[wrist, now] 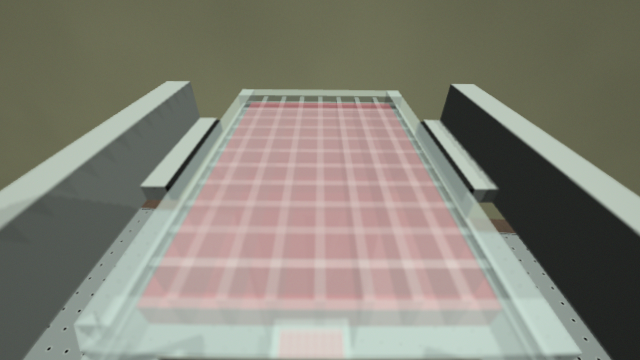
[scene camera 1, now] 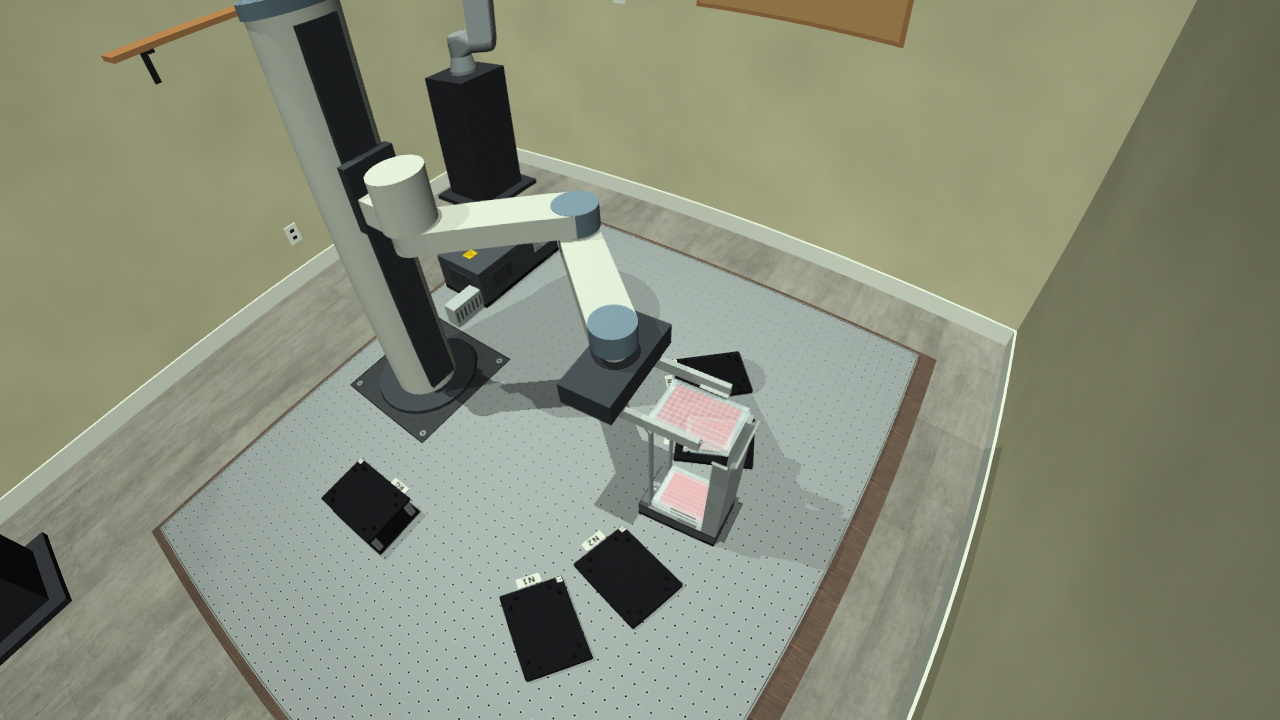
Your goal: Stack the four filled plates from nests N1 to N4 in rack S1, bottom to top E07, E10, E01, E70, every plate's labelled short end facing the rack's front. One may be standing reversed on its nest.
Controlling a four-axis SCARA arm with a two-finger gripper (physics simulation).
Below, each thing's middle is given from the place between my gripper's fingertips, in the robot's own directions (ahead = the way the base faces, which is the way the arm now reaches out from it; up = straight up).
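Nest N2 (scene camera 1: 626, 574): my hand is 33 cm above it, 5 cm past it and 17 cm to the left of it. Counted from my hand, nest N3 (scene camera 1: 679, 455) is 17 cm to the left, 33 cm below and 6 cm behind. Nest N4 (scene camera 1: 719, 366) sits far below my hand, far to the left of it and a fair way behind it; nest N1 (scene camera 1: 544, 628) sits far below my hand as well, but far to the right of it and a fair way behind it.
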